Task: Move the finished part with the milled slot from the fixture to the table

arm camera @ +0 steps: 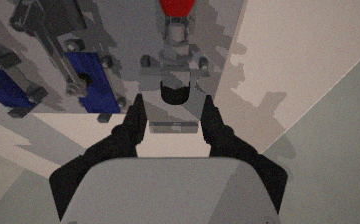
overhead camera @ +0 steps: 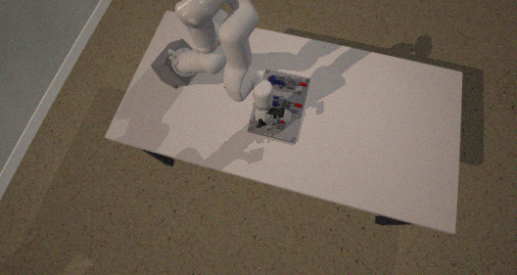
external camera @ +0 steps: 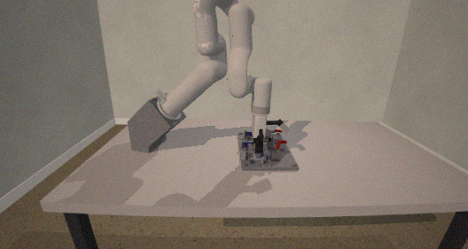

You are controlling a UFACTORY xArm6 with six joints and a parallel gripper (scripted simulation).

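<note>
The grey fixture plate is 10 cm to the left of my hand, 7 cm below it and 7 cm ahead of it. Round my hand: grey finished part (1 cm below, 1 cm behind).
</note>
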